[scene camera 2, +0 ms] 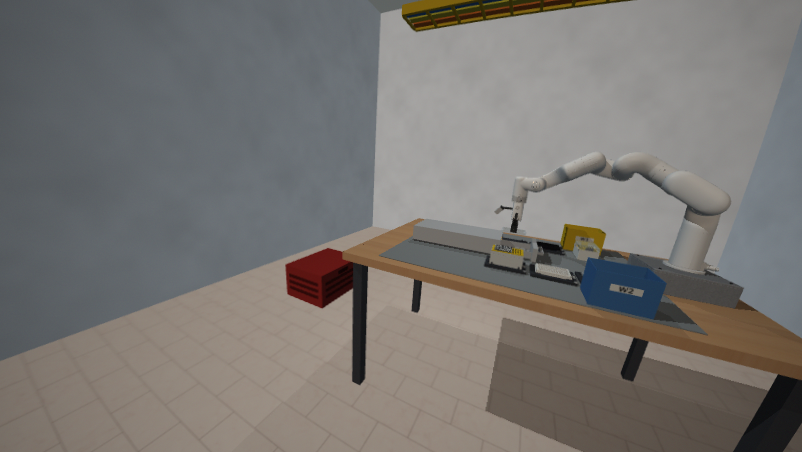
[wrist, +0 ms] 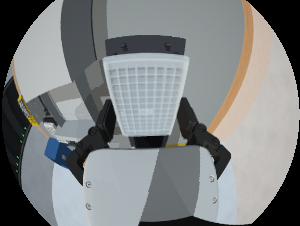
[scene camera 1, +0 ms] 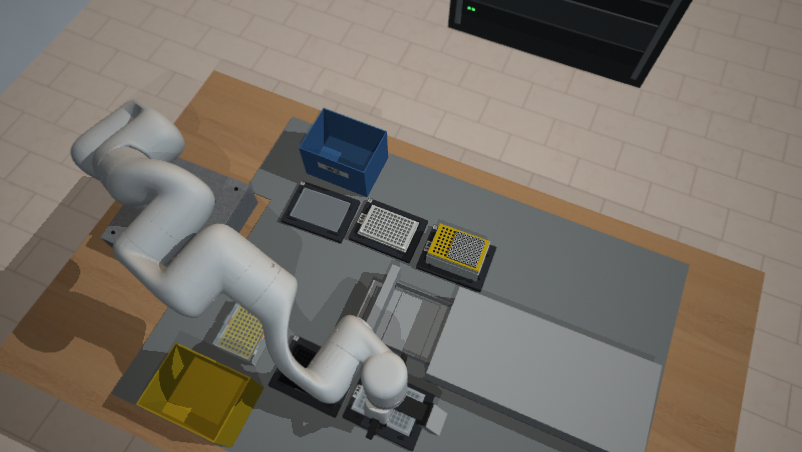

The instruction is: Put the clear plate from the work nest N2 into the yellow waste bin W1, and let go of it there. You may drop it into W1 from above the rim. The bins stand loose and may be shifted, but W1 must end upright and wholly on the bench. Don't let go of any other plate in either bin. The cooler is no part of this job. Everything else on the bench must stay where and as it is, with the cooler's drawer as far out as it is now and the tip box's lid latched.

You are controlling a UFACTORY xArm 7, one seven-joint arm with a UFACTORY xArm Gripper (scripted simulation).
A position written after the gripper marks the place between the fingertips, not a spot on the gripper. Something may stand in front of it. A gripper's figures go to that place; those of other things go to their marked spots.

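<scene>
The gripper (scene camera 1: 388,401) is 1.20 m from the lens, while a yellow waste bin W1 (scene camera 1: 200,395) stands 1.34 m from the lens.
</scene>
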